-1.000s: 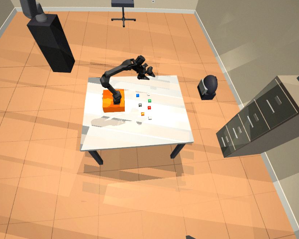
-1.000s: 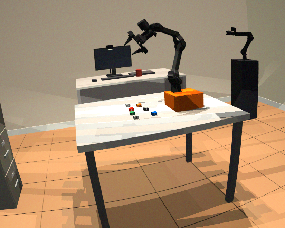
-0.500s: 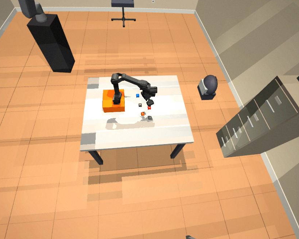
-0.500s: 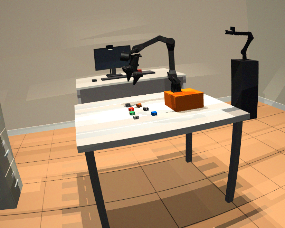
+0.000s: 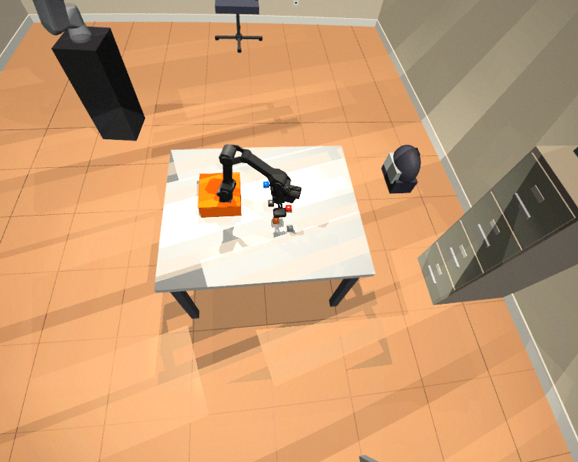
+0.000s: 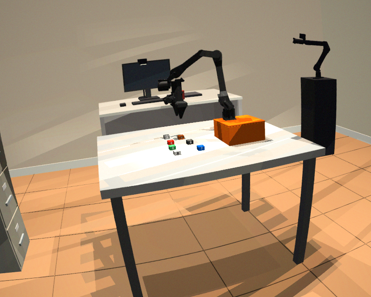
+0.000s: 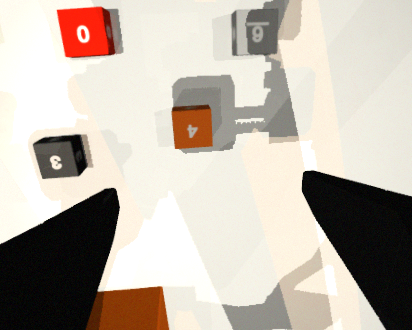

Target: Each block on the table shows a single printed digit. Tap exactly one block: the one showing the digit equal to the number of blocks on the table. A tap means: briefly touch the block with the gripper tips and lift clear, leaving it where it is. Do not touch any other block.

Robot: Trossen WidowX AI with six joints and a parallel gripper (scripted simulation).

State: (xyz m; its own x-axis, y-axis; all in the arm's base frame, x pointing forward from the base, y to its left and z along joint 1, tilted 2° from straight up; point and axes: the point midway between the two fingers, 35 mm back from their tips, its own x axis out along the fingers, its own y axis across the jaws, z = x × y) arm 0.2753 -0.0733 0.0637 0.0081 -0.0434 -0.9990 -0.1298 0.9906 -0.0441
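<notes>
Right now the blue block is 240 mm to the left of my gripper tip, 120 mm below it and 70 mm behind it. Round my gripper tip: orange block: 120 mm below; then black block: 120 mm to the left, 120 mm below, 30 mm behind; then red block: 120 mm below, 90 mm to the left, 70 mm ahead.
</notes>
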